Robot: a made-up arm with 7 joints.
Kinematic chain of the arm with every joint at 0, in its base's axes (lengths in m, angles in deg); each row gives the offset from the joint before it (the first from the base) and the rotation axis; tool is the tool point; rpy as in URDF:
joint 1: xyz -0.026 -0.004 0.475 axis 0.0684 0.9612 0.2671
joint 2: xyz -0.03 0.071 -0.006 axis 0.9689 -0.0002 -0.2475
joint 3: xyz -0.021 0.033 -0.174 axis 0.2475 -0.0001 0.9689
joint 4: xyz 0.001 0.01 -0.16 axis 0.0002 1 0
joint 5: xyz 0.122 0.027 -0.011 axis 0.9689 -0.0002 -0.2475
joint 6: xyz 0.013 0.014 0.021 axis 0.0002 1 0
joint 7: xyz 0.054 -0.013 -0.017 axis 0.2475 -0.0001 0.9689
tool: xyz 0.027 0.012 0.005 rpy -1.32 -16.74 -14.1
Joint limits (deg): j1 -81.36..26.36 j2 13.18..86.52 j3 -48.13..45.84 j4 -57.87..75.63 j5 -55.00..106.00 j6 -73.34..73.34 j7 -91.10..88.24
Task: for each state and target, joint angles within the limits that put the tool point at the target. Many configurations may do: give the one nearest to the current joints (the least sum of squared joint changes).
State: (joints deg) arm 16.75 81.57 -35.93 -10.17 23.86 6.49 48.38
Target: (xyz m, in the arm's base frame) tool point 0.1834 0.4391 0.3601
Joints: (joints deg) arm 0.16 85.85 -25.93 25.50 19.36 14.32 41.60
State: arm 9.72 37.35 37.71 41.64 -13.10 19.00 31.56
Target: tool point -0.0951 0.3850 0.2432
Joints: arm 26.36 18.39 38.09 -1.19 -7.11 8.11 36.81
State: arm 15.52 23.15 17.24 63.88 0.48 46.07 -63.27
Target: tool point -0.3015 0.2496 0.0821
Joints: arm 26.36 13.93 15.71 66.59 -1.97 67.92 -67.00
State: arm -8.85 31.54 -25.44 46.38 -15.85 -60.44 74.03
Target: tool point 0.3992 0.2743 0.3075
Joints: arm -49.52 34.76 -21.42 63.59 -19.89 -48.21 66.72
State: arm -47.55 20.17 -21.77 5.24 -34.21 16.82 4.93
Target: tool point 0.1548 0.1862 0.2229
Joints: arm -2.36 27.60 -18.15 -21.74 -31.83 12.76 5.63
